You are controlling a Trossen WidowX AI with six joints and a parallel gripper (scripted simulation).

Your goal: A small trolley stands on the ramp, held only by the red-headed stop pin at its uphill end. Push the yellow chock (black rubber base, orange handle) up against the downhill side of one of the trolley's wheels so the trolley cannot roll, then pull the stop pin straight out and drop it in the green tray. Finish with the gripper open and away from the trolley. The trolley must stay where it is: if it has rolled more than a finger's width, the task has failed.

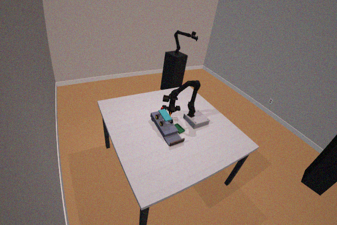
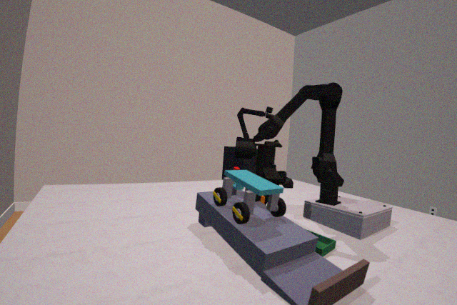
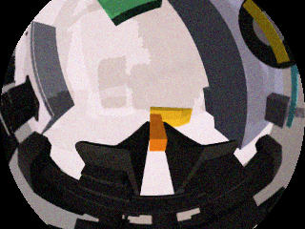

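The green tray lies 20 cm to the left of my gripper tip, 6 cm ahead of it and 4 cm below it. From my gripper tip the other things lie so: grey ramp 17 cm ahead, 9 cm to the left, 2 cm above; then yellow chock 2 cm ahead, 1 cm to the right, 1 cm below; then stop pin 13 cm ahead, 10 cm above, 1 cm to the right.
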